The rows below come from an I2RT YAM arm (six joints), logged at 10 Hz.
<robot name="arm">
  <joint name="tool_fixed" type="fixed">
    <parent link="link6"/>
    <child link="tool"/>
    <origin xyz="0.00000 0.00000 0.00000" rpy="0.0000 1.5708 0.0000"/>
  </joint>
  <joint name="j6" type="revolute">
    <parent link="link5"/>
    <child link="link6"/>
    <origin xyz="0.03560 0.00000 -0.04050"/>
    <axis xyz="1 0 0"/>
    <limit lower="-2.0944" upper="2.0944"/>
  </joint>
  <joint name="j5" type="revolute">
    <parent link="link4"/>
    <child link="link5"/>
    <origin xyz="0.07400 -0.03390 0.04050"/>
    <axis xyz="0 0 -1"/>
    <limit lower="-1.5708" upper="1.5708"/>
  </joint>
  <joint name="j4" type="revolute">
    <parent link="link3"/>
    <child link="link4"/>
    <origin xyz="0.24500 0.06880 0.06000"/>
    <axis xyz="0 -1 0"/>
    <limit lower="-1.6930" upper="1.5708"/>
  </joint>
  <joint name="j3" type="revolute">
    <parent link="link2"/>
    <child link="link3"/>
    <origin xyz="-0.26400 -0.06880 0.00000"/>
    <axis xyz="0 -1 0"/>
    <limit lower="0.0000" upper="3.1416"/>
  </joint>
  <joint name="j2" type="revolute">
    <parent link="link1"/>
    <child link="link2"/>
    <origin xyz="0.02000 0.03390 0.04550"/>
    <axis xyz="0 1 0"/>
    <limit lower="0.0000" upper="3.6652"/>
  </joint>
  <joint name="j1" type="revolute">
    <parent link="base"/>
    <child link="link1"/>
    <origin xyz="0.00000 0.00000 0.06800"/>
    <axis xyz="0 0 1"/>
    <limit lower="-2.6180" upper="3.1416"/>
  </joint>
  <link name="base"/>
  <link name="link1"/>
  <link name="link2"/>
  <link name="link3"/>
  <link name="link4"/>
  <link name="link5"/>
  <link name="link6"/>
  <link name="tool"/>
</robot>
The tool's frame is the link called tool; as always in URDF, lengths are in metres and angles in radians.
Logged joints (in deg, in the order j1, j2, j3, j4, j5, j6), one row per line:
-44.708 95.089 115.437 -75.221 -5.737 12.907
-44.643 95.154 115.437 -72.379 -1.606 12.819
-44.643 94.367 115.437 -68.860 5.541 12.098
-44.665 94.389 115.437 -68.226 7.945 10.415
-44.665 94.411 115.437 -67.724 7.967 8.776
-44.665 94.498 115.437 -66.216 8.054 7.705
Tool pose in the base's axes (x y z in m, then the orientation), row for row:
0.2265 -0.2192 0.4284 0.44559 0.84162 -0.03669 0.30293
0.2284 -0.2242 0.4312 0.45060 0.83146 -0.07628 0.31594
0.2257 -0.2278 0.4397 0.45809 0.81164 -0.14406 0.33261
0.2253 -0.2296 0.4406 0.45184 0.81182 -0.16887 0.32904
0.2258 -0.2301 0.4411 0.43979 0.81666 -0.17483 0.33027
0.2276 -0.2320 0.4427 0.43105 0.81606 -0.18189 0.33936
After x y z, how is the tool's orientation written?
As a quaternion, x y z w.
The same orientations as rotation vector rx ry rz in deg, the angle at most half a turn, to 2 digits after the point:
67.67 127.82 -5.57
67.99 125.46 -11.51
68.56 121.48 -21.56
67.74 121.71 -25.32
65.90 122.37 -26.20
64.30 121.74 -27.13

